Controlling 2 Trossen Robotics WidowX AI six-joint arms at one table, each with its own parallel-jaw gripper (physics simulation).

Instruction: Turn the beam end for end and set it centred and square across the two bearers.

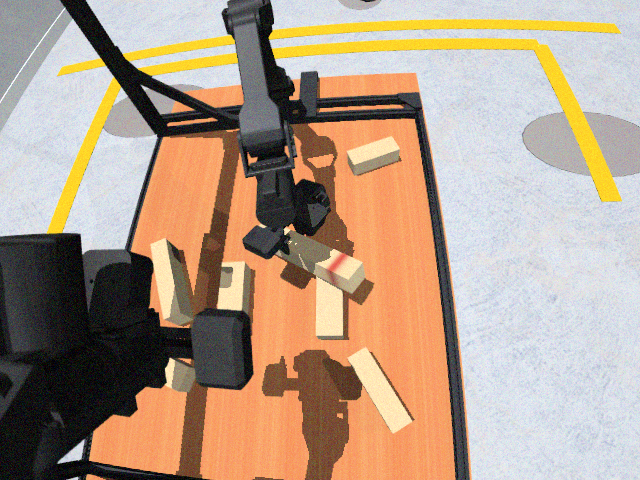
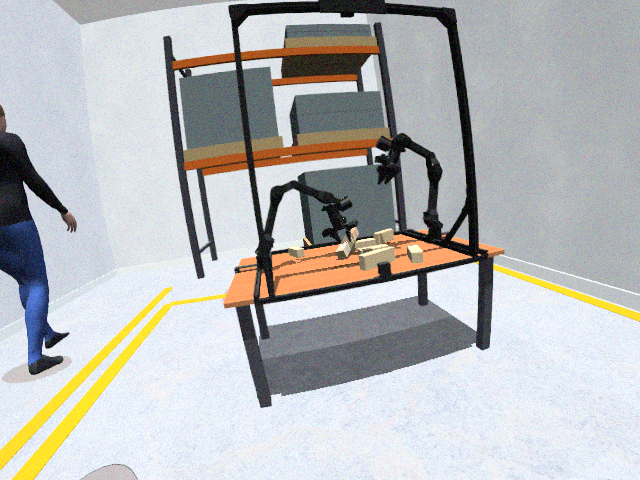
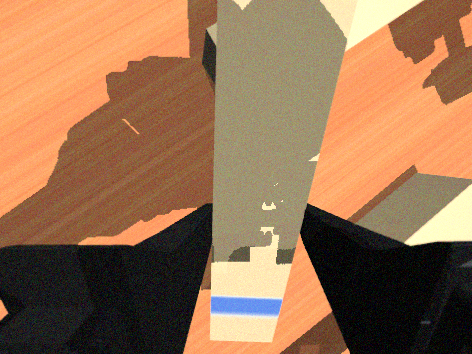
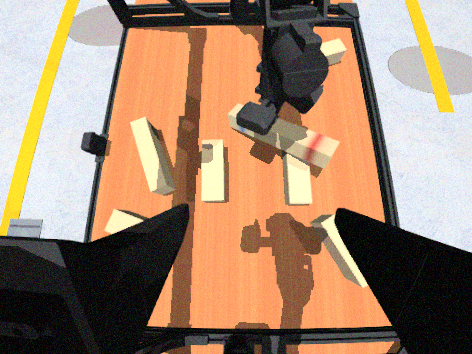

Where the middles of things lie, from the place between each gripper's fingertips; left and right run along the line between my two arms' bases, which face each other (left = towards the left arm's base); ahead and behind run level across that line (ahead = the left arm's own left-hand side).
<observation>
Now: right hand 28 cm above the beam [image 1: 346, 272], 19 cm to the right of it and 8 cm short of it.
My left hand is 20 mm short of the beam and 20 mm to the left of it.
</observation>
